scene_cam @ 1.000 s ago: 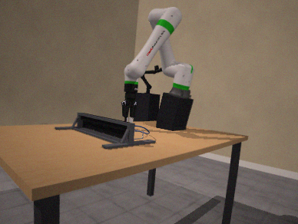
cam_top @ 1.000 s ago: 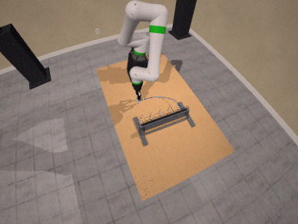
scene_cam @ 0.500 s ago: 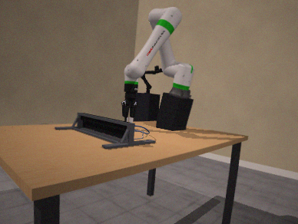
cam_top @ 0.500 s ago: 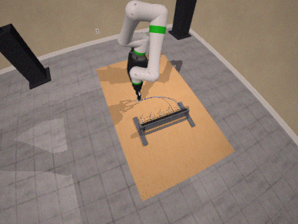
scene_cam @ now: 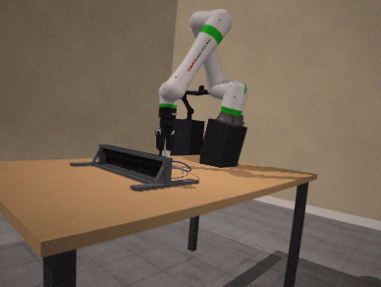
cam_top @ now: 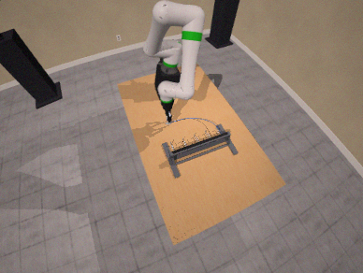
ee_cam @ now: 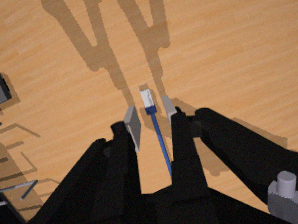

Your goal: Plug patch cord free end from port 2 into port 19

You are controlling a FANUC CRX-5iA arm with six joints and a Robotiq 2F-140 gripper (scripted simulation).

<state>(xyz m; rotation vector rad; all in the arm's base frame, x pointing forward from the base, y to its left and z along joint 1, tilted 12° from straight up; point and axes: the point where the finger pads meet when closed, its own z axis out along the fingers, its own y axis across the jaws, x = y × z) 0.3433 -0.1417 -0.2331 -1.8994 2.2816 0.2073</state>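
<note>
My hand is 10 mm to the left of the plug and 40 mm above it.
</note>
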